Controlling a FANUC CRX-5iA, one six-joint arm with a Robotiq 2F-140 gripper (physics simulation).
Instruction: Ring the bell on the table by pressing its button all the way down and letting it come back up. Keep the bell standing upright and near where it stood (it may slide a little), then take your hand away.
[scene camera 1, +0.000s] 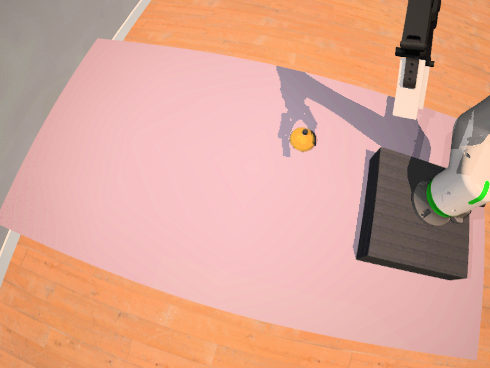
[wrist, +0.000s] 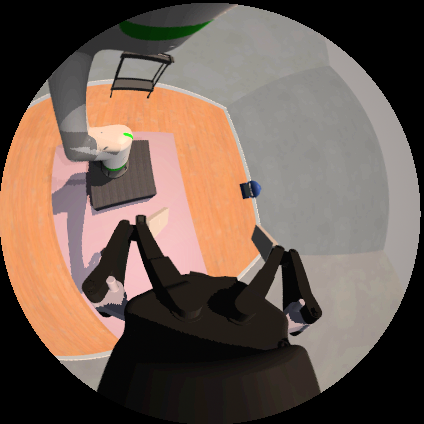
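Pixels of known places: gripper, fingertip midpoint: (scene camera 1: 410, 111) (wrist: 211, 223); arm's base, origin of the base link: (scene camera 1: 431, 203) (wrist: 114, 164).
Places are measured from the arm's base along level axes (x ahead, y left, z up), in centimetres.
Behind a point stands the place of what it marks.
Note:
The bell (scene camera 1: 302, 139) @(z -4.9, x 42.2, y -17.3 cm), a yellow dome with a dark button (scene camera 1: 305, 132) @(z -2.5, x 41.7, y -18.6 cm) on top, stands upright on the pink table top (scene camera 1: 175, 200) @(z -9.1, x 78.8, y 7.3 cm) (wrist: 175, 200) @(z -9.1, x 28.7, y 32.4 cm) in the scene view. My gripper (scene camera 1: 415, 95) @(z 48.5, x 34.8, y 6.9 cm) (wrist: 211, 223) @(z 48.5, x 34.8, y 6.9 cm) is open and empty, with its two pale pads wide apart in the wrist view. In the scene view it shows at the upper right, off to the right of the bell and apart from it, seemingly high up; its exact height is unclear. Its shadow falls beside and behind the bell. The bell does not show in the wrist view.
The arm's base stands on a dark block (scene camera 1: 410, 225) @(z 0.2, x 8.2, y 8.1 cm) (wrist: 125, 190) @(z 0.4, x 15.3, y 2.5 cm) at the table's right in the scene view. In the wrist view, a cart (wrist: 132, 84) stands far off on the floor, and a small blue object (wrist: 255, 189) is near the wooden floor's edge.

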